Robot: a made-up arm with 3 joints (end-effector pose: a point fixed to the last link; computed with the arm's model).
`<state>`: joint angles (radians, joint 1 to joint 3).
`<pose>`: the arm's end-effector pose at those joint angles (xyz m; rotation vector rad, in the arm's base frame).
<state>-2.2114 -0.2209 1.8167</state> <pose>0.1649 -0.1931 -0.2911 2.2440 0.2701 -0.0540</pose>
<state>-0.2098 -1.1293 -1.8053</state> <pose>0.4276 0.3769 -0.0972 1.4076 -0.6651 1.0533</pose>
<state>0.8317 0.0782 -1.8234</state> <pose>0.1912 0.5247 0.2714 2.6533 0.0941 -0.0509</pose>
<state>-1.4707 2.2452 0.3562</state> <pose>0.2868 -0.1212 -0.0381 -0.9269 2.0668 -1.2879</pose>
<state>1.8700 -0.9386 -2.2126</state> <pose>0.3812 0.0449 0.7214 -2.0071 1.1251 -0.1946</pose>
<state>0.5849 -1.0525 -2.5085</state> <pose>0.3579 0.5641 0.3464 2.6803 -0.8909 1.2774</pose>
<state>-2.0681 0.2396 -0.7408</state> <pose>0.1760 -0.2927 0.0899 -1.3205 0.0427 -0.2545</pose>
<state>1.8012 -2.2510 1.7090</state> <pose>0.0439 0.1034 0.6682 0.0495 0.4126 -2.2133</pose>
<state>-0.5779 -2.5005 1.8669</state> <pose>0.0896 0.2835 -0.3029 -0.8716 -2.2329 -1.6782</pose>
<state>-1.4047 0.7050 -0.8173</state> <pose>0.1081 -0.1605 -0.0807 -0.5626 0.3172 -0.6406</pose>
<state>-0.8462 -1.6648 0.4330</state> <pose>0.0968 0.0672 -0.0427 -0.9550 -1.7206 0.3606</pose>
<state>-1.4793 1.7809 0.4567</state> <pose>0.3258 -0.0854 -0.0455 -1.3380 1.7505 -0.9821</pose>
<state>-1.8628 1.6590 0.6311</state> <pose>0.3593 -0.1560 -0.0254 -1.7753 1.6697 -1.1816</pose>
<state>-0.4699 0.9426 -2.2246</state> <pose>0.0394 0.3678 -0.2455 1.6087 0.2363 -1.0394</pose>
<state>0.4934 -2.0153 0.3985</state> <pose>0.1135 0.2355 0.1536 0.0604 -1.8187 -0.8695</pose>
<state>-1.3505 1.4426 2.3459</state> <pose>0.3422 0.0658 -0.4121 2.0128 -1.6171 -0.8786</pose>
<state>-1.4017 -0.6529 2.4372</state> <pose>0.1395 0.1121 -0.4142 2.3356 0.7311 0.4164</pose>
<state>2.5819 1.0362 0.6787</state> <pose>0.3457 -0.2034 0.2970 1.7078 -0.0711 1.1934</pose>
